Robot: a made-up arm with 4 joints.
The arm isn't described. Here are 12 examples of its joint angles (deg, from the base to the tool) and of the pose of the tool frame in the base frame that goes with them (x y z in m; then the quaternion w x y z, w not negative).
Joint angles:
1: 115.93 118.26 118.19 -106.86
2: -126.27 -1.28 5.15 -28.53
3: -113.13 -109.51 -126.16 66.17
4: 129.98 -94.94 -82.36 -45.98
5: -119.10 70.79 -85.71 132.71
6: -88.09 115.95 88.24 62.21
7: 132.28 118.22 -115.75 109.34
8: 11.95 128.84 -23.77 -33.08
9: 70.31 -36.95 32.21 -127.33
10: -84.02 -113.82 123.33 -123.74
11: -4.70 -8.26 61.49 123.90
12: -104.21 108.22 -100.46 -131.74
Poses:
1: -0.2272 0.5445 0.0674 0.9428 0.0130 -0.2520 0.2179
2: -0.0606 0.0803 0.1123 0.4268 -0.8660 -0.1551 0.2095
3: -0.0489 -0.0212 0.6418 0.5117 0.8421 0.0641 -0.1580
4: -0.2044 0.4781 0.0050 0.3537 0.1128 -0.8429 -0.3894
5: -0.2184 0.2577 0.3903 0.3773 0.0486 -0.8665 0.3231
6: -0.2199 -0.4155 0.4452 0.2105 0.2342 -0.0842 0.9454
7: -0.0543 0.2390 -0.2831 0.1467 0.1696 0.5753 -0.7866
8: 0.0945 -0.0870 0.0288 0.6316 0.2706 0.7185 0.1077
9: -0.0468 0.0174 0.1312 0.2207 -0.0853 -0.6656 -0.7078
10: -0.2817 0.2660 0.4654 0.2207 -0.0964 0.8960 0.3731
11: 0.2262 -0.1611 0.0423 0.4765 0.4481 0.7183 -0.2369
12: -0.0214 0.2096 0.6494 0.9101 -0.0853 -0.3832 -0.1330
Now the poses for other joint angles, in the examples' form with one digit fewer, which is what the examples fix.
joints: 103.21 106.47 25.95 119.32
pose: -0.193 0.226 0.114 0.255 0.282 -0.732 -0.565
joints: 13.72 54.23 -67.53 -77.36
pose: -0.135 -0.401 0.215 0.748 0.601 -0.193 0.206
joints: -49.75 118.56 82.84 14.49
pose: -0.161 -0.514 0.056 0.052 -0.599 0.453 -0.659
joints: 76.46 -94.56 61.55 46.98
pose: -0.164 -0.300 -0.021 0.319 0.866 -0.168 -0.347
